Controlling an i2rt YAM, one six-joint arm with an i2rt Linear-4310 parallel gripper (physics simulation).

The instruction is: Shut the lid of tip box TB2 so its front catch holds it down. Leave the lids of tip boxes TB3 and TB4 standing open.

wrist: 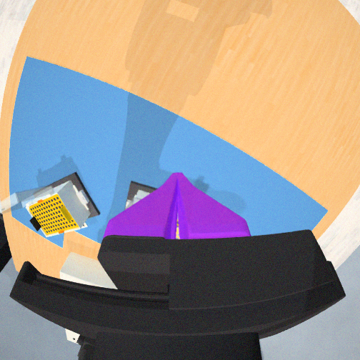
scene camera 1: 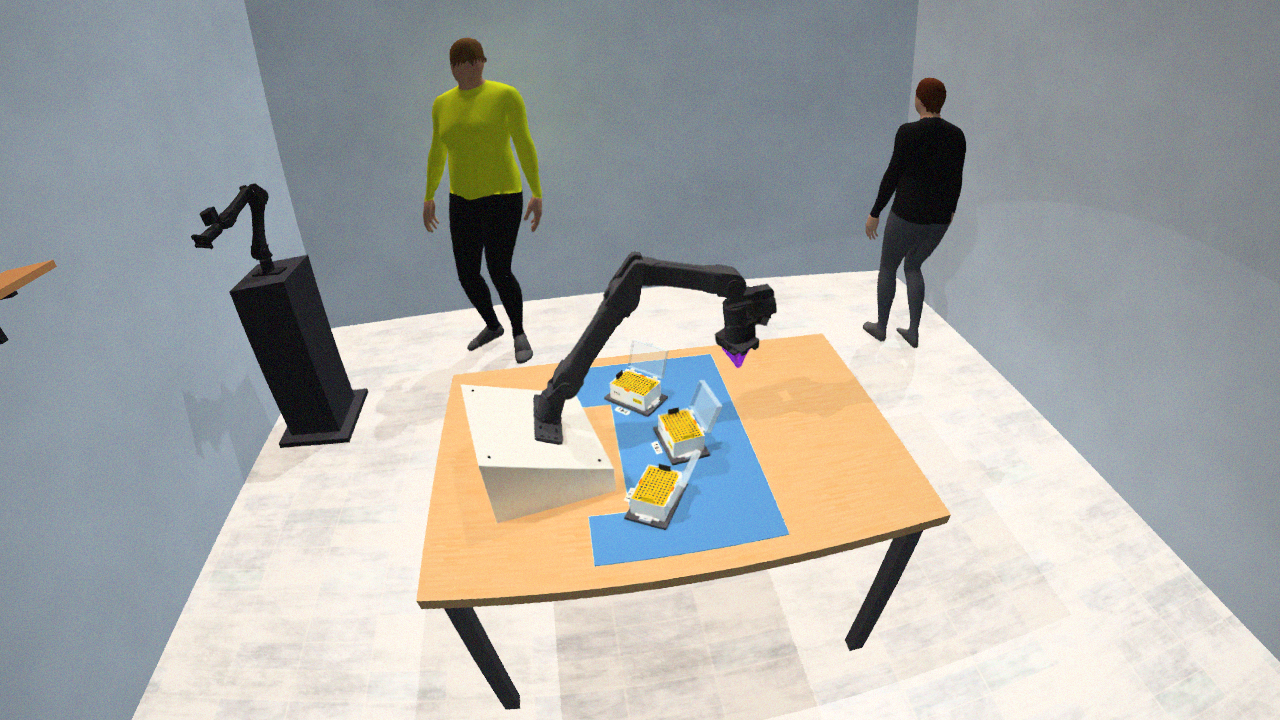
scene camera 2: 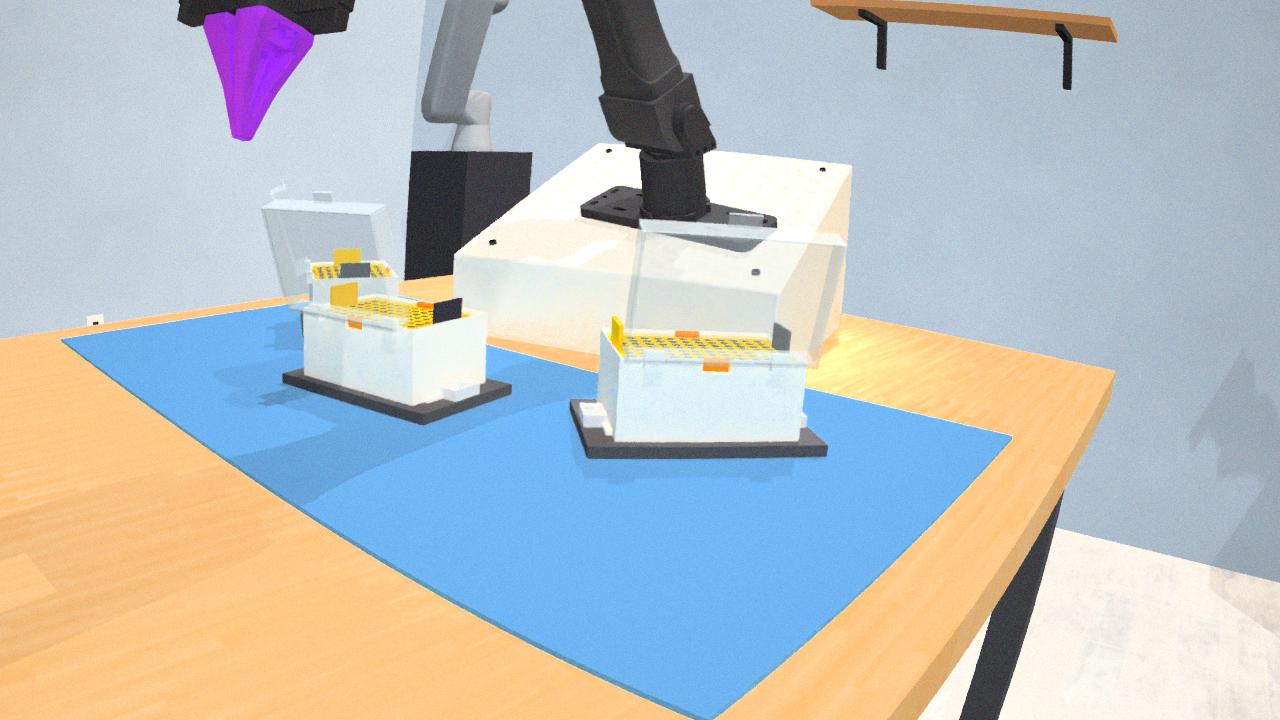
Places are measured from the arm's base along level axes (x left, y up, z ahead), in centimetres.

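Where they show: gripper, fingertip midpoint: (scene camera 1: 739, 366) (scene camera 2: 241, 139); arm's base, link origin: (scene camera 1: 547, 419) (scene camera 2: 676, 220).
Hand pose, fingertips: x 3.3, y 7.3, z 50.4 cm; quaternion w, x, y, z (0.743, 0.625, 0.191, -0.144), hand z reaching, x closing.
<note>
Each offset is from my fingertips to the centre of the thing. "spot": to the spot under its first point. Level surfaces: height alone.
Three white tip boxes with yellow racks stand on dark bases: the back box {dx +16.5, dy -12.6, dz -25.5 cm} (scene camera 1: 636, 386) (wrist: 52, 215), the middle box {dx -4.9, dy -15.7, dz -17.5 cm} (scene camera 1: 682, 432) (scene camera 2: 447, 358) and the front box {dx +15.7, dy -15.7, dz -26.3 cm} (scene camera 1: 657, 490) (scene camera 2: 702, 398). Their clear lids all stand open: the back lid {spot: dx +21.9, dy -8.9, dz -20.6 cm} (scene camera 1: 648, 358), the middle lid {spot: dx -3.5, dy -8.6, dz -9.1 cm} (scene camera 1: 707, 405) and the front lid (scene camera 1: 691, 467) (scene camera 2: 733, 277). I cannot read which box is TB2, TB3 or TB4. My gripper (scene camera 1: 737, 361) (scene camera 2: 242, 137) (wrist: 177, 180) is shut and empty, points down and hangs well above the table, beyond the boxes from the arm's base. In the wrist view its fingers and body hide most of the middle box and the front box.
The boxes stand on a blue mat {dy -19.0 cm} (scene camera 1: 751, 501) (scene camera 2: 537, 555) (wrist: 60, 110) on a wooden table {dy -19.3 cm} (scene camera 1: 850, 429). The arm's white sloped base block (scene camera 1: 537, 483) (scene camera 2: 528, 295) stands beside them. Two people and another arm on a black pedestal (scene camera 1: 295, 358) are beyond the table.
</note>
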